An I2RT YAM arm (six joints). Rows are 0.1 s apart.
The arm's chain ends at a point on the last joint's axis. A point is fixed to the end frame.
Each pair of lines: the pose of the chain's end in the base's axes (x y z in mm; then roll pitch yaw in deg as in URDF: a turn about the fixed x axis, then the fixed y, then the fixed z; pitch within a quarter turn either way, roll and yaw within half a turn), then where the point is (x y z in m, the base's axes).
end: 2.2 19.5 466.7 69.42 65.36 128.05
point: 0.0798 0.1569 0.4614
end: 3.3 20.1 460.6 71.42 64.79 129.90
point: 0.0807 0.1575 0.4537
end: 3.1 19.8 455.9 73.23 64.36 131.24
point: 0.0811 0.1568 0.4474
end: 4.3 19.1 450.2 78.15 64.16 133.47
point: 0.0872 0.1527 0.4362
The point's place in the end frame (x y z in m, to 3 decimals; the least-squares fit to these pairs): 0.030 -0.002 0.155
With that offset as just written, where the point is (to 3 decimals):
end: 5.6 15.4 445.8 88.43 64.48 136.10
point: 0.102 0.137 0.420
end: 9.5 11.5 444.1 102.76 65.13 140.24
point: 0.121 0.114 0.402
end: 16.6 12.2 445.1 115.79 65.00 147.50
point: 0.133 0.102 0.389
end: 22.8 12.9 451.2 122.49 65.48 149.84
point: 0.144 0.092 0.389
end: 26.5 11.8 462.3 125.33 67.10 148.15
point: 0.154 0.080 0.399
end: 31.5 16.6 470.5 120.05 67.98 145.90
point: 0.158 0.092 0.413
